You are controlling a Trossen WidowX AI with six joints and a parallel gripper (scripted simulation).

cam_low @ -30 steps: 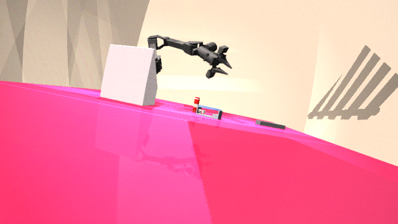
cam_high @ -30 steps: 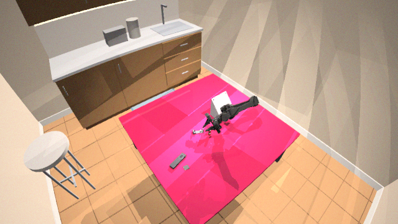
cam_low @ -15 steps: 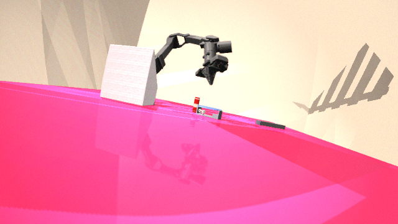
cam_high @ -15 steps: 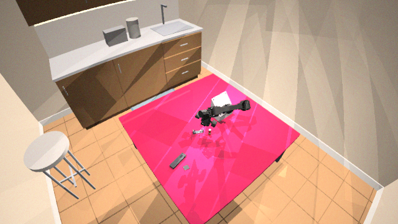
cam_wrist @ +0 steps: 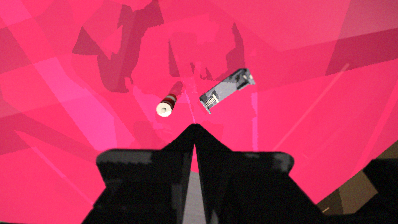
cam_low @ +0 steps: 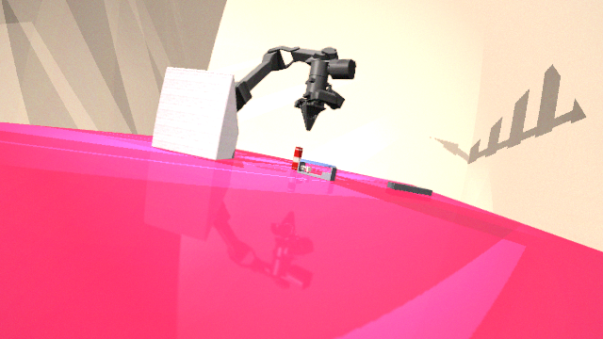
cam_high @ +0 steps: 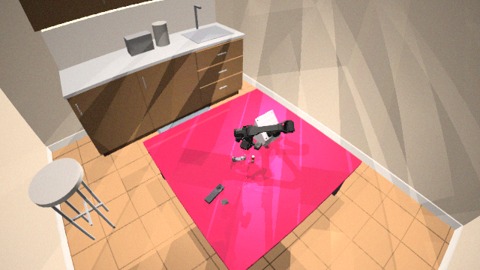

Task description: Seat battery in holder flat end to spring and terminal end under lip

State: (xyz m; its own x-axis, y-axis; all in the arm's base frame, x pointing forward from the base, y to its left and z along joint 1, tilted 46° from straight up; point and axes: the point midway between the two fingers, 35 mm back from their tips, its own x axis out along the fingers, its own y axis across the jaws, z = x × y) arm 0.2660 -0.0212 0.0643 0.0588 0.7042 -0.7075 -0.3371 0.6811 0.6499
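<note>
Right now my gripper tip is 80 mm above the battery, 40 mm to the right of it and 20 mm past it.
</note>
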